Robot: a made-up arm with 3 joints. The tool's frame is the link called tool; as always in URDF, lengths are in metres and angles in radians.
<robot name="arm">
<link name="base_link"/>
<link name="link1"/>
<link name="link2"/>
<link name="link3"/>
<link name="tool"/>
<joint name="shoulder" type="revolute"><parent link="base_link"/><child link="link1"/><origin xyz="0 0 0.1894" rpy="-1.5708 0 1.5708"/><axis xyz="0 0 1"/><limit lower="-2.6" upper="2.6"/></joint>
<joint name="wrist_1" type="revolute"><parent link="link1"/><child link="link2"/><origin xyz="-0.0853 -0.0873 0.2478" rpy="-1.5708 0 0"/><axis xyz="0 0 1"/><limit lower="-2.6" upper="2.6"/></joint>
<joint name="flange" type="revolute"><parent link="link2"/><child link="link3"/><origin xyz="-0.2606 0.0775 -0.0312" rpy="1.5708 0 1.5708"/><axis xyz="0 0 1"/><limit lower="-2.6" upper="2.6"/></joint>
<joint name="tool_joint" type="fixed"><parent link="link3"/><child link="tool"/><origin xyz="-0.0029 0.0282 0.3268" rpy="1.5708 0 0"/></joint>
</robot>
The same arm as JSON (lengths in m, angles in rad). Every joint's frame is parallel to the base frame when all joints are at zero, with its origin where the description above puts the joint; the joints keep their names.
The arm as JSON. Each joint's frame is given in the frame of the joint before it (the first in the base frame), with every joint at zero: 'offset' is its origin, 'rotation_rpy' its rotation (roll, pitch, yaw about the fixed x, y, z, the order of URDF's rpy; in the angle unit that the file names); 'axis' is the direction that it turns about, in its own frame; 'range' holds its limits. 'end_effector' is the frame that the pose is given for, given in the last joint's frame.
{
  "length_unit": "m",
  "angle_unit": "rad",
  "chain": [
    {
      "id": "shoulder",
      "offset": [
        0.0,
        0.0,
        0.1894
      ],
      "rotation_rpy": [
        0.0,
        0.0,
        0.0
      ],
      "axis": "-x",
      "range": [
        -2.6,
        2.6
      ]
    },
    {
      "id": "wrist_1",
      "offset": [
        -0.2478,
        -0.0853,
        0.0873
      ],
      "rotation_rpy": [
        0.0,
        0.0,
        0.0
      ],
      "axis": "-z",
      "range": [
        -2.6,
        2.6
      ]
    },
    {
      "id": "flange",
      "offset": [
        0.0775,
        -0.2606,
        0.0312
      ],
      "rotation_rpy": [
        0.0,
        0.0,
        0.0
      ],
      "axis": "+y",
      "range": [
        -2.6,
        2.6
      ]
    }
  ],
  "end_effector": {
    "offset": [
      -0.0029,
      0.3268,
      -0.0282
    ],
    "rotation_rpy": [
      0.0,
      0.0,
      0.0
    ]
  }
}

